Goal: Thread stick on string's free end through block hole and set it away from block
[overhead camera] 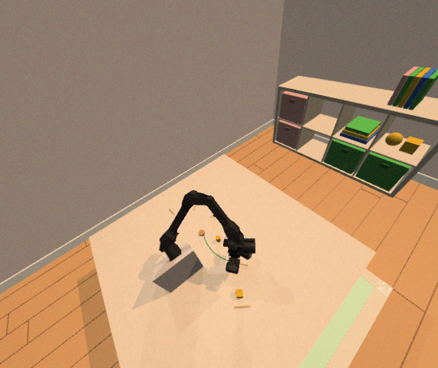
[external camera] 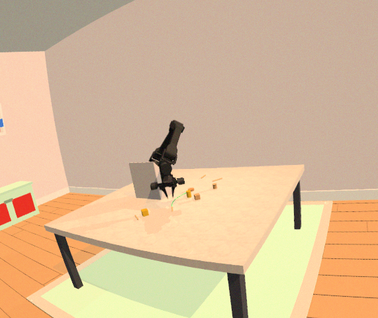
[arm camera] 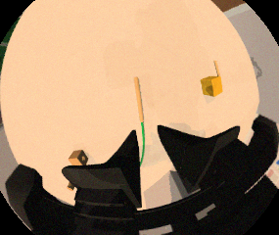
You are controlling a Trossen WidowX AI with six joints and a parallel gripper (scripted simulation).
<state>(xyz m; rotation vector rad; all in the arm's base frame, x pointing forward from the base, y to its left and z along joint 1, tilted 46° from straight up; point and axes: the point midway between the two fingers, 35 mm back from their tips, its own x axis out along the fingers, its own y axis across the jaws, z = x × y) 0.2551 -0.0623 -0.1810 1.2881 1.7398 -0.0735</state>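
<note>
Now: gripper tip 50 mm above the thin wooden stick, 10 mm to the left of it and 10 mm short of it. The rest, counted from my gripper tip: wooden block 150 mm to the left, 70 mm ahead, 40 mm below; yellow cylinder 180 mm to the left, 40 mm below; orange cube 130 mm to the right, 90 mm behind, 40 mm below.
</note>
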